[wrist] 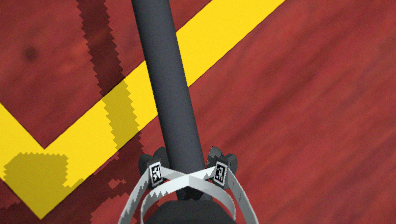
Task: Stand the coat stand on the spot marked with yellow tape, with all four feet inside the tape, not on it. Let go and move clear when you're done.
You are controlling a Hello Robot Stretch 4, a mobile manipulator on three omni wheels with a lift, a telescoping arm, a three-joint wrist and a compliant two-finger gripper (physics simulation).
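Places are measured from the robot's base along level axes (x ahead, y left, z up), in millimetres.
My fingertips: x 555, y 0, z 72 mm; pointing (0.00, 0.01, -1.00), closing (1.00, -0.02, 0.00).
Note:
Behind a point stands the place of what it marks.
The coat stand's dark grey pole [162,60] @[x 535, y 97, z 140 mm] runs from the top edge, left of centre, down to the gripper in the wrist view. It leans slightly across the picture and passes in front of the tape. My gripper [188,159] @[x 555, y 0, z 72 mm] is shut on the pole, with a fingertip at each side of it. The yellow tape [215,35] @[x 598, y 174, z -26 mm] lies on the floor, with one strip running from the lower left to the top and a corner at the lower left. The coat stand's feet do not show, so their position relative to the tape cannot be told.
The floor [300,125] @[x 734, y 31, z -27 mm] is reddish wood. A dark band of shadow crosses the tape left of the pole, and another shadow patch covers part of the tape corner. The area enclosed by the tape corner lies toward the upper left.

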